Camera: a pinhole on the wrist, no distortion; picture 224 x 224 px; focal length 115.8 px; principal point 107.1 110.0 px. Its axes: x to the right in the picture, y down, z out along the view. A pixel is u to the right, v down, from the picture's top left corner.
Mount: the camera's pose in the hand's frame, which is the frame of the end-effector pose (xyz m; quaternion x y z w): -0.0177 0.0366 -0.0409 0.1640 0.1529 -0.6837 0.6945
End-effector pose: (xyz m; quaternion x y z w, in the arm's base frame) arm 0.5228 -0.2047 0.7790 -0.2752 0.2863 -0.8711 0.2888
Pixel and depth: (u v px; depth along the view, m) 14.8 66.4 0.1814
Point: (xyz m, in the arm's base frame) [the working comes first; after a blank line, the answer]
In the camera's frame: -0.1446 -0.0683 0.1814

0.7334 -0.2653 0.8195
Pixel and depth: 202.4 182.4 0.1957
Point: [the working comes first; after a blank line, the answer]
In the camera's frame: 0.1611 0.1224 0.1957

0.4278 -0.1683 0.9845
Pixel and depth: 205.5 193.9 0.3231
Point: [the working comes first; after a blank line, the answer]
In the camera's frame: 0.2746 0.2341 0.3231

0.3405 -0.1606 1.1687
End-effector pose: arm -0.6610 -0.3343 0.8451 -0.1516 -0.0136 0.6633 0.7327
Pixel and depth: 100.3 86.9 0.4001
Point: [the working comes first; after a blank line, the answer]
In the camera's frame: -0.0235 -0.0798 0.4001

-0.6316 -0.3764 1.2046
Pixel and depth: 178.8 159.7 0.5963
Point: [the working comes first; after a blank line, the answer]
In the camera's frame: 0.3692 0.2559 0.5963

-0.1722 -0.0739 1.2582
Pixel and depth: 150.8 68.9 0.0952
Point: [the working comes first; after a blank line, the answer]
In the camera's frame: 0.0359 -0.0338 0.0952

-0.6370 -0.3820 0.8907
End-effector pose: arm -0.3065 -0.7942 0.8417 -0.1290 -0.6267 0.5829 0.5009
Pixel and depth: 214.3 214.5 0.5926
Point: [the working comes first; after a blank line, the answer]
In the camera's frame: 0.5486 0.5348 0.5926

-0.4530 -0.7682 1.7477
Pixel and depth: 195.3 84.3 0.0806
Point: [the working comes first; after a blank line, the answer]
In the camera's frame: 0.0614 -0.0179 0.0806

-0.2707 -0.8388 0.8721
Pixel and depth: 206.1 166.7 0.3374
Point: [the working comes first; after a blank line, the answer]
In the camera's frame: 0.2885 0.1652 0.3374

-0.3289 -0.8731 1.2548
